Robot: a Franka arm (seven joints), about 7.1 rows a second.
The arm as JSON. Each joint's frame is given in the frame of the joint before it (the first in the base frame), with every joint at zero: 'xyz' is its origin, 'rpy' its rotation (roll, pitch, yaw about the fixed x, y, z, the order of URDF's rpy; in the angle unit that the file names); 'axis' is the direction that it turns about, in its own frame. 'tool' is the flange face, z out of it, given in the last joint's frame.
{
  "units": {
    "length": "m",
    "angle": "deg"
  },
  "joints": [
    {
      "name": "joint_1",
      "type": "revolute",
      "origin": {
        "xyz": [
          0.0,
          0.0,
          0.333
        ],
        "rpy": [
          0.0,
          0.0,
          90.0
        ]
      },
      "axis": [
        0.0,
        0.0,
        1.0
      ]
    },
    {
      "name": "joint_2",
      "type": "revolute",
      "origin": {
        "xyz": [
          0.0,
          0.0,
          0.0
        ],
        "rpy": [
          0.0,
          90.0,
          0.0
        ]
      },
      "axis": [
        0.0,
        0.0,
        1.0
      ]
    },
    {
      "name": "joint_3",
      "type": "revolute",
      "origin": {
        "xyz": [
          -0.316,
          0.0,
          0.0
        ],
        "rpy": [
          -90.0,
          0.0,
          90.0
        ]
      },
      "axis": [
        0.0,
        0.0,
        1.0
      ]
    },
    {
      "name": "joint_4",
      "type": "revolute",
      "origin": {
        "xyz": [
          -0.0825,
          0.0,
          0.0
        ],
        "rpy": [
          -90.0,
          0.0,
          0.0
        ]
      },
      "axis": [
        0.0,
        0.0,
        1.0
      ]
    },
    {
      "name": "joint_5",
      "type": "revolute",
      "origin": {
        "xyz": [
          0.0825,
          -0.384,
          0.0
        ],
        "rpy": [
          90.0,
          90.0,
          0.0
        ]
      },
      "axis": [
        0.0,
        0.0,
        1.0
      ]
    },
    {
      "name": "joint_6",
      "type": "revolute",
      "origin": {
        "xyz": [
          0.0,
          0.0,
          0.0
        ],
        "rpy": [
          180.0,
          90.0,
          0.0
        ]
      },
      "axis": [
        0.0,
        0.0,
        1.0
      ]
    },
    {
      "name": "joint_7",
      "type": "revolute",
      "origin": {
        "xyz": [
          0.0,
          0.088,
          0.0
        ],
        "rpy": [
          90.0,
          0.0,
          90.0
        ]
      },
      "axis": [
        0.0,
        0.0,
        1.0
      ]
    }
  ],
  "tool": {
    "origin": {
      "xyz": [
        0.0,
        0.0,
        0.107
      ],
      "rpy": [
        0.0,
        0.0,
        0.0
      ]
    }
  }
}
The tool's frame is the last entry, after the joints.
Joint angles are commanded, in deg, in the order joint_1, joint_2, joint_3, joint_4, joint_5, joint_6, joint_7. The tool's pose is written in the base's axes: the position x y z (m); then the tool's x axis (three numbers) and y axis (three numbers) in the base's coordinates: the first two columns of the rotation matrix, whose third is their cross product. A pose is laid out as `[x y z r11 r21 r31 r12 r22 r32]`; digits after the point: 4 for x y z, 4 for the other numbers.
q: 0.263, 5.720, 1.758, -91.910, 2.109, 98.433, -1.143
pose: [0.5942 0.0236 0.5643 0.9987 0.0496 0.0147 0.0501 -0.9980 -0.0392]
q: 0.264, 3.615, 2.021, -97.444, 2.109, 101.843, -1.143
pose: [0.5838 0.0260 0.5448 0.9985 0.0521 0.0143 0.0526 -0.9979 -0.0381]
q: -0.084, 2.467, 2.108, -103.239, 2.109, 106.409, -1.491
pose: [0.5769 0.0229 0.5148 0.9986 0.0509 0.0131 0.0513 -0.9980 -0.0367]
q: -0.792, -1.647, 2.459, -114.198, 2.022, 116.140, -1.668
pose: [0.5539 0.0183 0.4789 0.9971 0.0426 0.0632 0.0446 -0.9986 -0.0295]
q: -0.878, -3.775, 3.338, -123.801, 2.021, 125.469, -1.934
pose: [0.5325 0.0245 0.4348 0.9939 0.0562 0.0954 0.0587 -0.9980 -0.0235]
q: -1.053, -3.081, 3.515, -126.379, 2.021, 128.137, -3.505
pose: [0.5278 0.0240 0.4119 0.9929 0.0823 0.0854 0.0844 -0.9962 -0.0210]
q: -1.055, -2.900, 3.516, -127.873, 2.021, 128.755, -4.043
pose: [0.5227 0.0236 0.3993 0.9935 0.0913 0.0673 0.0929 -0.9954 -0.0211]
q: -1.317, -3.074, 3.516, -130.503, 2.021, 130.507, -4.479
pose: [0.5137 0.0207 0.3829 0.9941 0.0935 0.0551 0.0948 -0.9953 -0.0205]
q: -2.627, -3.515, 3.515, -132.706, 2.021, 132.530, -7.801
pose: [0.5067 0.0086 0.3730 0.9900 0.1275 0.0606 0.1287 -0.9916 -0.0155]
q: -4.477, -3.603, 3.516, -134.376, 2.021, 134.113, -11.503
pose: [0.5012 -0.0078 0.3635 0.9854 0.1589 0.0613 0.1598 -0.9871 -0.0108]
